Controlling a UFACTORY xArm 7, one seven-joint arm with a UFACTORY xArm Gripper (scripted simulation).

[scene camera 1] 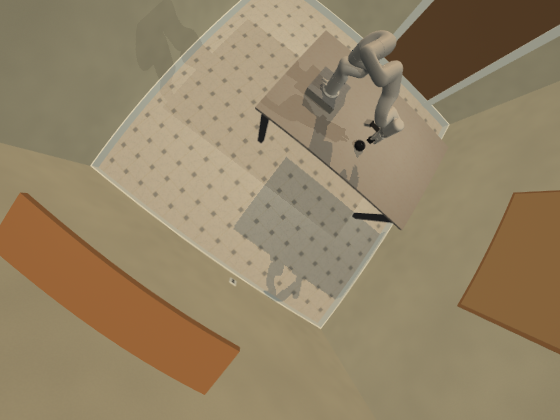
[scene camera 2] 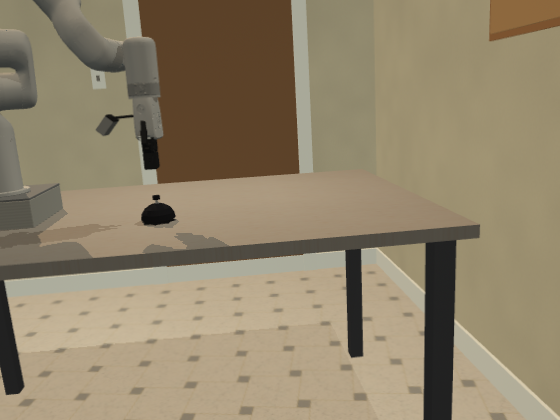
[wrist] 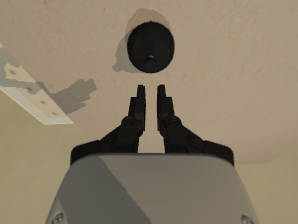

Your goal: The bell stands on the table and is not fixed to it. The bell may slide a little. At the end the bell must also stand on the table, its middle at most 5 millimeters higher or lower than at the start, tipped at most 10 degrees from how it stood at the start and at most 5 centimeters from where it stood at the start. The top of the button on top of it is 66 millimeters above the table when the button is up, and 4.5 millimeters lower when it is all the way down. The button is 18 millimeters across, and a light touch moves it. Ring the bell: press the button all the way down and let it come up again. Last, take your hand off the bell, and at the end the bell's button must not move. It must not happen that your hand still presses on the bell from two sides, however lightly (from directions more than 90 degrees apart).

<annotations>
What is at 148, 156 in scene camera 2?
My gripper.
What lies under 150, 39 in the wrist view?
A black dome bell.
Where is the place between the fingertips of my gripper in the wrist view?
151, 95
</annotations>
